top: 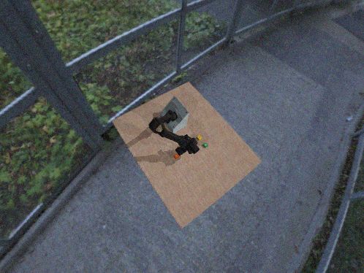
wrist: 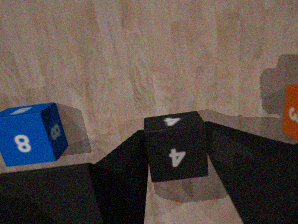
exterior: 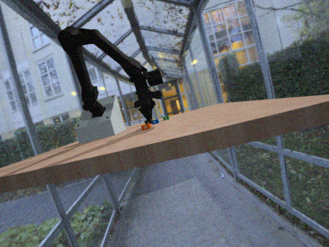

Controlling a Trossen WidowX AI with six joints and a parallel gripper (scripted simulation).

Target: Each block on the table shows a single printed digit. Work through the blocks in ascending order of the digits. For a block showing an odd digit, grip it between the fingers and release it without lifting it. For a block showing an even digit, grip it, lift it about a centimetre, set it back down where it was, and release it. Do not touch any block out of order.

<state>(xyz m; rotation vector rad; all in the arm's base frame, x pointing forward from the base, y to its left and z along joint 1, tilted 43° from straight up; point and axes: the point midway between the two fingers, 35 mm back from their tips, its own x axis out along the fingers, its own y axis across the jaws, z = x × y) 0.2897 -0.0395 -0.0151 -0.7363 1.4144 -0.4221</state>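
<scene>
The green block is 30 mm ahead of my gripper tip, 180 mm to the left of it and 10 mm below it. Also, from my gripper tip: blue block 10 mm behind, 90 mm to the left, 10 mm below; then orange block 10 mm ahead, 90 mm to the right, 10 mm below; then black block 10 mm behind.
</scene>
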